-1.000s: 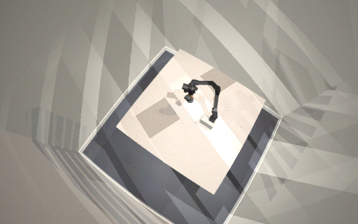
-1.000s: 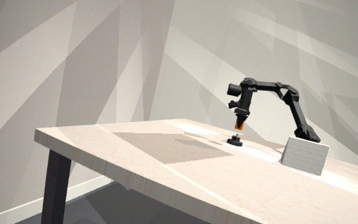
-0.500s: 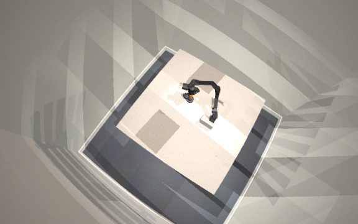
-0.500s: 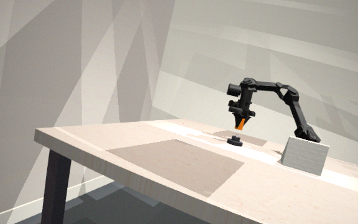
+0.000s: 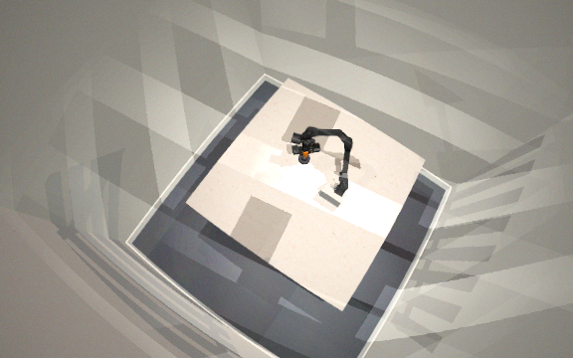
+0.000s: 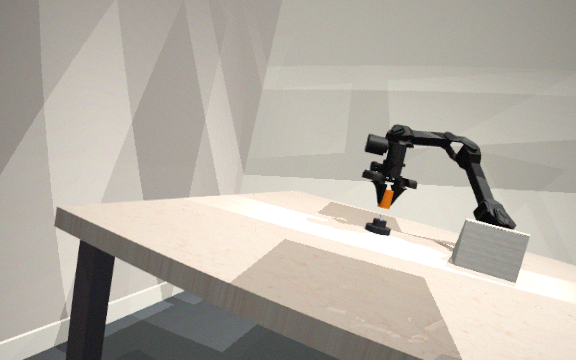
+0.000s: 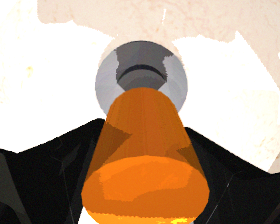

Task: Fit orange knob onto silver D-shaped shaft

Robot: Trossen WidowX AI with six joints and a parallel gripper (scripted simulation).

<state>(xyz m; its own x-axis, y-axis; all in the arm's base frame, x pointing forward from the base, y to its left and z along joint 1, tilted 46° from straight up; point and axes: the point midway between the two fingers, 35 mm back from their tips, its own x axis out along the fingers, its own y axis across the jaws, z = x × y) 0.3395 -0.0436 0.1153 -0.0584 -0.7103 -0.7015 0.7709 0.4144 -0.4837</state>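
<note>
The orange knob lies 30 mm above my gripper tip. Round my gripper tip: round pedestal (60 mm below).
</note>
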